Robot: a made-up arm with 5 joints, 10 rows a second.
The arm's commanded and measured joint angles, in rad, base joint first. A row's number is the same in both.
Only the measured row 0 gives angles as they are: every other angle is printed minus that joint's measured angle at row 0.
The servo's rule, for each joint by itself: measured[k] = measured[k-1] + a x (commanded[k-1-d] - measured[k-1]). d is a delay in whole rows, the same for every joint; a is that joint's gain. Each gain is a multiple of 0.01, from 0.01 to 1. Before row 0 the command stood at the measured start. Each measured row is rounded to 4 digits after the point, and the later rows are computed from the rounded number. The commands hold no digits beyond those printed.
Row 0, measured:
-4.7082, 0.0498, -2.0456, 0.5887, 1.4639
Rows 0 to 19, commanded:
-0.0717, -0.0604, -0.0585, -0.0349, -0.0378
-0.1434, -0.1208, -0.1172, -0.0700, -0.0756
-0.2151, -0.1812, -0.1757, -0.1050, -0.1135
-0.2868, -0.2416, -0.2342, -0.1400, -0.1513
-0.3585, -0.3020, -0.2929, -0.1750, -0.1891
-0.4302, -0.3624, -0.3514, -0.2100, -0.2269
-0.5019, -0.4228, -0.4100, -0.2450, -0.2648
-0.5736, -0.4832, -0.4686, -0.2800, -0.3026
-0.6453, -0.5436, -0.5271, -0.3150, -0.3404
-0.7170, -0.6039, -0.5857, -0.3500, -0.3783
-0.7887, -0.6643, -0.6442, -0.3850, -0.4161
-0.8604, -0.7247, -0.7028, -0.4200, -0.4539
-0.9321, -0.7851, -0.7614, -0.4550, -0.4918
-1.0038, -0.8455, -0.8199, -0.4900, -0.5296
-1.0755, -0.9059, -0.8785, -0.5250, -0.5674
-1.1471, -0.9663, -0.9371, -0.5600, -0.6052
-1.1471, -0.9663, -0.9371, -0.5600, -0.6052
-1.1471, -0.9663, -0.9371, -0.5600, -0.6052
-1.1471, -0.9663, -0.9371, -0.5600, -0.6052
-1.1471, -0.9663, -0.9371, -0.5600, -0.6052
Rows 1 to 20, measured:
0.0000, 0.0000, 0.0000, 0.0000, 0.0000
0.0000, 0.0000, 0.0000, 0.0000, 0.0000
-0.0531, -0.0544, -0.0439, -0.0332, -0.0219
-0.1199, -0.1142, -0.0989, -0.0682, -0.0530
-0.1903, -0.1745, -0.1565, -0.1032, -0.0881
-0.2617, -0.2349, -0.2148, -0.1382, -0.1248
-0.3333, -0.2953, -0.2734, -0.1732, -0.1621
-0.4050, -0.3557, -0.3319, -0.2082, -0.1997
-0.4767, -0.4161, -0.3905, -0.2432, -0.2375
-0.5484, -0.4765, -0.4491, -0.2782, -0.2753
-0.6201, -0.5369, -0.5076, -0.3132, -0.3131
-0.6918, -0.5972, -0.5662, -0.3482, -0.3509
-0.7635, -0.6576, -0.6247, -0.3832, -0.3887
-0.8352, -0.7180, -0.6833, -0.4182, -0.4265
-0.9069, -0.7784, -0.7419, -0.4532, -0.4644
-0.9786, -0.8388, -0.8004, -0.4882, -0.5022
-1.0503, -0.8992, -0.8590, -0.5232, -0.5400
-1.1219, -0.9596, -0.9176, -0.5582, -0.5778
-1.1405, -0.9656, -0.9322, -0.5599, -0.5937
-1.1454, -0.9662, -0.9359, -0.5600, -0.6004
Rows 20 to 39, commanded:
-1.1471, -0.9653, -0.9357, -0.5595, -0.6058
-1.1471, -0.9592, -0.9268, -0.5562, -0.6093
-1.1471, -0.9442, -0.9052, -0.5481, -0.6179
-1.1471, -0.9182, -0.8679, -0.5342, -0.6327
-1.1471, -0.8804, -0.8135, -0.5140, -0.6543
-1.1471, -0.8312, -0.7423, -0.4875, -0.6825
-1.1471, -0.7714, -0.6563, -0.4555, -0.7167
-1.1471, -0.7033, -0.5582, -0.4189, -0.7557
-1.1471, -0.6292, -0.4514, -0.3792, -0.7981
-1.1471, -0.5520, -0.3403, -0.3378, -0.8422
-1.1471, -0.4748, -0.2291, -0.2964, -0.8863
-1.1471, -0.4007, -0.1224, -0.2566, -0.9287
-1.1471, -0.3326, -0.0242, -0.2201, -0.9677
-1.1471, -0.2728, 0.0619, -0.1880, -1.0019
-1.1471, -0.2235, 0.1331, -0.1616, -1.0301
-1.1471, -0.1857, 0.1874, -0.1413, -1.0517
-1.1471, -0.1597, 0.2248, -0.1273, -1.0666
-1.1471, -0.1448, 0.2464, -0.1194, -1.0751
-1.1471, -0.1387, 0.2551, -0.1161, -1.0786
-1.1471, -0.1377, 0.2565, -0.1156, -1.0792
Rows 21 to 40, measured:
-1.1467, -0.9663, -0.9368, -0.5600, -0.6032
-1.1470, -0.9663, -0.9370, -0.5600, -0.6044
-1.1471, -0.9654, -0.9360, -0.5595, -0.6052
-1.1471, -0.9598, -0.9291, -0.5564, -0.6076
-1.1471, -0.9458, -0.9112, -0.5485, -0.6136
-1.1471, -0.9210, -0.8787, -0.5349, -0.6247
-1.1471, -0.8845, -0.8298, -0.5150, -0.6419
-1.1471, -0.8365, -0.7642, -0.4889, -0.6654
-1.1471, -0.7779, -0.6833, -0.4572, -0.6952
-1.1471, -0.7108, -0.5895, -0.4208, -0.7303
-1.1471, -0.6374, -0.4859, -0.3813, -0.7696
-1.1471, -0.5605, -0.3767, -0.3400, -0.8117
-1.1471, -0.4834, -0.2660, -0.2986, -0.8550
-1.1471, -0.4090, -0.1583, -0.2587, -0.8977
-1.1471, -0.3402, -0.0577, -0.2220, -0.9383
-1.1471, -0.2795, 0.0320, -0.1897, -0.9752
-1.1471, -0.2291, 0.1078, -0.1630, -1.0070
-1.1471, -0.1900, 0.1675, -0.1424, -1.0329
-1.1471, -0.1627, 0.2105, -0.1281, -1.0524
-1.1471, -0.1466, 0.2374, -0.1198, -1.0656

